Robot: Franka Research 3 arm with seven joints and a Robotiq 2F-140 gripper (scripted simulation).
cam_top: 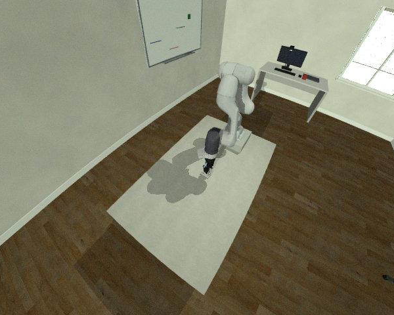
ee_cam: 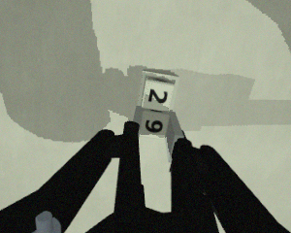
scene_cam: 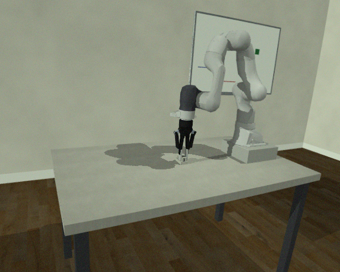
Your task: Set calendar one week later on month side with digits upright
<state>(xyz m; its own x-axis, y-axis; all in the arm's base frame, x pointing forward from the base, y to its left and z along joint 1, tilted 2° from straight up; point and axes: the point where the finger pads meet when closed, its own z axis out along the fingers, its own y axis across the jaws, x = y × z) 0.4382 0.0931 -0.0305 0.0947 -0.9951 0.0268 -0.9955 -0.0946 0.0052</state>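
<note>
My hand is 3 cm above the date cube. Also, from my hand: white tray 2 cm to the right, 4 cm below.
</note>
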